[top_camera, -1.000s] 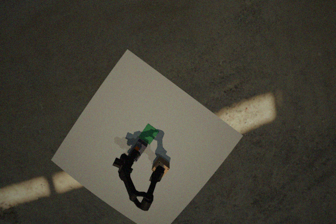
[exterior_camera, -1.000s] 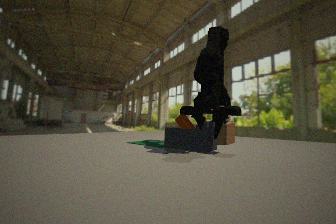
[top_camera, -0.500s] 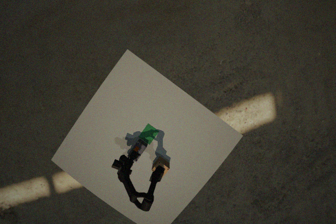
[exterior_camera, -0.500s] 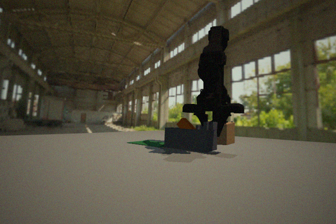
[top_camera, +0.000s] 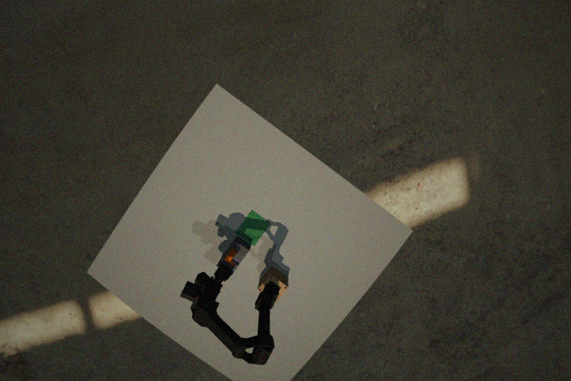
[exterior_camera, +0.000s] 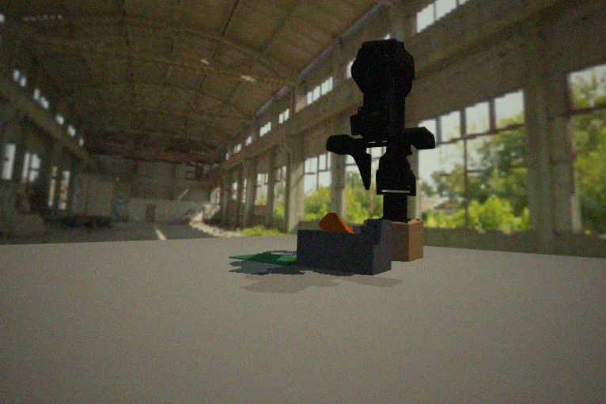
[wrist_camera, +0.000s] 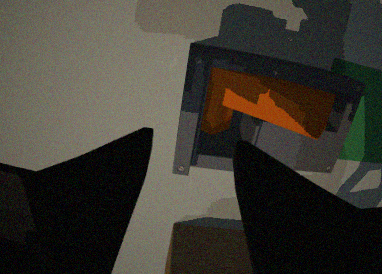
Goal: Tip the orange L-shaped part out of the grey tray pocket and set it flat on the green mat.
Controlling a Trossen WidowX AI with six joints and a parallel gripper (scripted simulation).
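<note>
Right now the orange L-shaped part is 1 cm behind my gripper tip, 4 cm to the right of it and 10 cm below it. Also, from my gripper tip: green mat: 2 cm behind, 22 cm to the right, 16 cm below.
</note>
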